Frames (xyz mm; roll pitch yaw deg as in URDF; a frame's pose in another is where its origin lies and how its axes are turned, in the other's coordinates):
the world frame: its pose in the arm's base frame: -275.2 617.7 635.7 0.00 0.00 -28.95
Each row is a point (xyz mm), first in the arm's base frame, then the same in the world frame.
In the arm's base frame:
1: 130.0 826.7 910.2
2: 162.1 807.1 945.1
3: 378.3 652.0 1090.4
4: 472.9 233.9 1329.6
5: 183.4 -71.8 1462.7
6: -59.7 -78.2 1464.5
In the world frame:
1: 253.4 379.0 274.5
2: 291.0 377.4 309.4
3: 555.2 346.3 454.7
4: 840.4 26.3 693.9
5: 735.0 -381.4 827.0
6: 525.4 -504.6 828.8

